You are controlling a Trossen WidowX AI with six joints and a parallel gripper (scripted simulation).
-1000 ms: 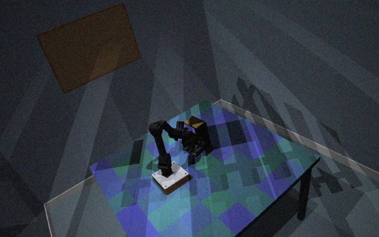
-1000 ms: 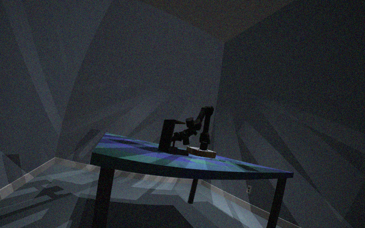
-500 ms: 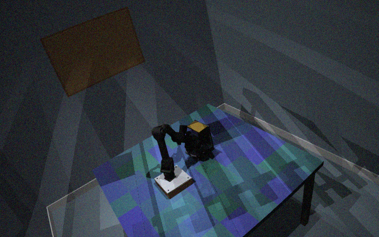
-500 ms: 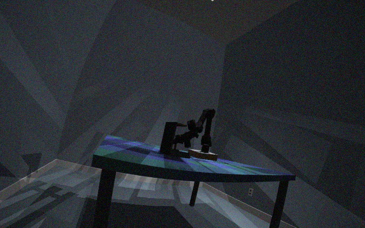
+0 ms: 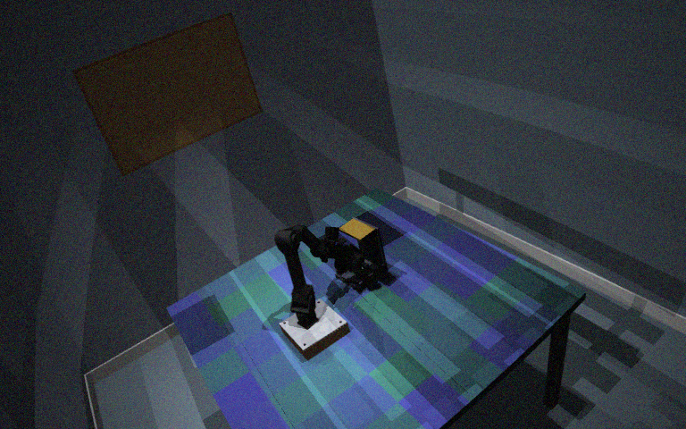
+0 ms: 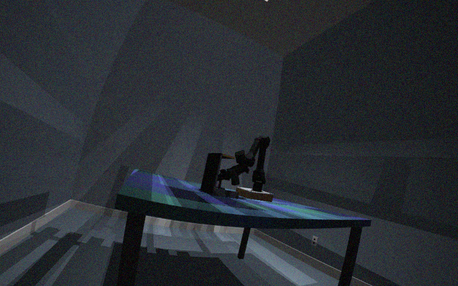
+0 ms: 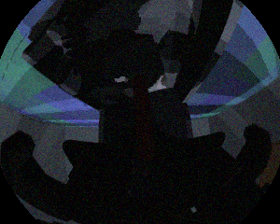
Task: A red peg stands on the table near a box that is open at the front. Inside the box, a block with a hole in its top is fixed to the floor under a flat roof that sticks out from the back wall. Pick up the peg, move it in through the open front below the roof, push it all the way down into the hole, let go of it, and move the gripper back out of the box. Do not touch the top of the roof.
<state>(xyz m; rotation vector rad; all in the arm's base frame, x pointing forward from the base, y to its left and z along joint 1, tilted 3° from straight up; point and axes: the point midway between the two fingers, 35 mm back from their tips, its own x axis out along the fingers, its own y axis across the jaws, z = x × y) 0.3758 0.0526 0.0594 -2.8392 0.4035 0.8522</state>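
The red peg is 3 cm behind my gripper tip, 1 cm to the left of it and 1 cm below it. Also, from my gripper tip: orange roof (15 cm above, 1 cm behind).
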